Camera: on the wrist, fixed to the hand. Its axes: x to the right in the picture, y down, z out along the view.
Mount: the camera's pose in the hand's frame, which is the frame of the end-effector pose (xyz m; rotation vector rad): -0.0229 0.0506 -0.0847 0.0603 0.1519 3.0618
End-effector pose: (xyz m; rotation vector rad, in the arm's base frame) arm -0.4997 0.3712 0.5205 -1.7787 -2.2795 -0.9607
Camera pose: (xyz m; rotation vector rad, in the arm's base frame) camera -0.4720 0.3135 0.5990 -1.9323 1.4145 0.0546
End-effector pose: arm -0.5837 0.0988 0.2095 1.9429 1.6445 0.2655
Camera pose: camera -0.5886 0.0981 0.3107 -1.8631 1.9905 -0.9111
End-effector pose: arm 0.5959 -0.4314 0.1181 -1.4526 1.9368 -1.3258
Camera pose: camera 0.5145 -0.3715 0.1111 1.7157 1.3371 0.3263
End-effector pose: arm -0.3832 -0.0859 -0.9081 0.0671 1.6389 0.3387
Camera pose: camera -0.4720 -0.0584 -0.8680 -2.0906 -0.0965 -1.8866
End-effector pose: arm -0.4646 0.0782 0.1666 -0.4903 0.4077 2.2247
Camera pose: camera -0.4719 -0.0054 0.1100 -0.2470 -0.4958 -0.8824
